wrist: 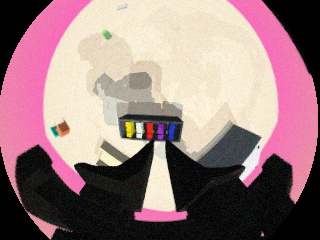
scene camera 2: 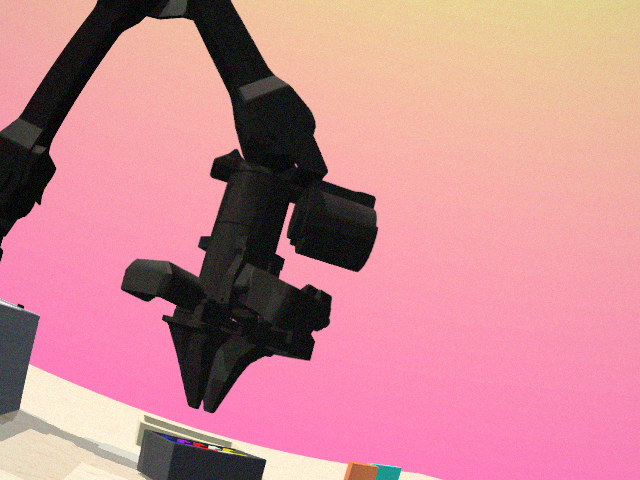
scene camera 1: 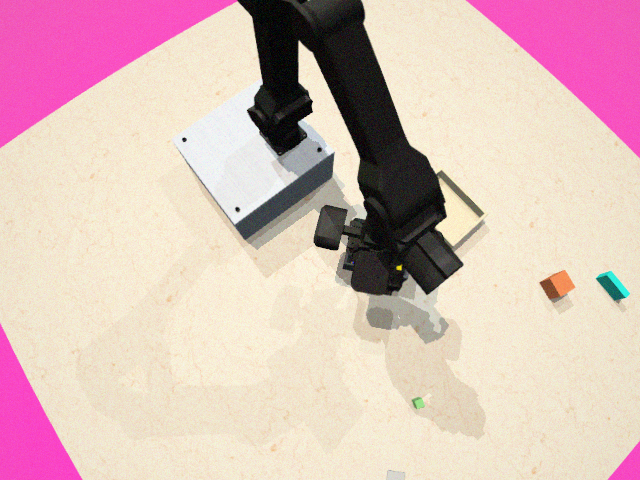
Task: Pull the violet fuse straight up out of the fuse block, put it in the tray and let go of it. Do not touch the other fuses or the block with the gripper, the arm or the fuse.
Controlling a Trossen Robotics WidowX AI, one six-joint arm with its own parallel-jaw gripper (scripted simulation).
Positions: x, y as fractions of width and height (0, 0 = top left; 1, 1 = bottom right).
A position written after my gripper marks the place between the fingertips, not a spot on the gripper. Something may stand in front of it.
my gripper: wrist 0.50, 0.60; scene camera 2 0.31, 0.86; scene camera 1 0.58, 0.53
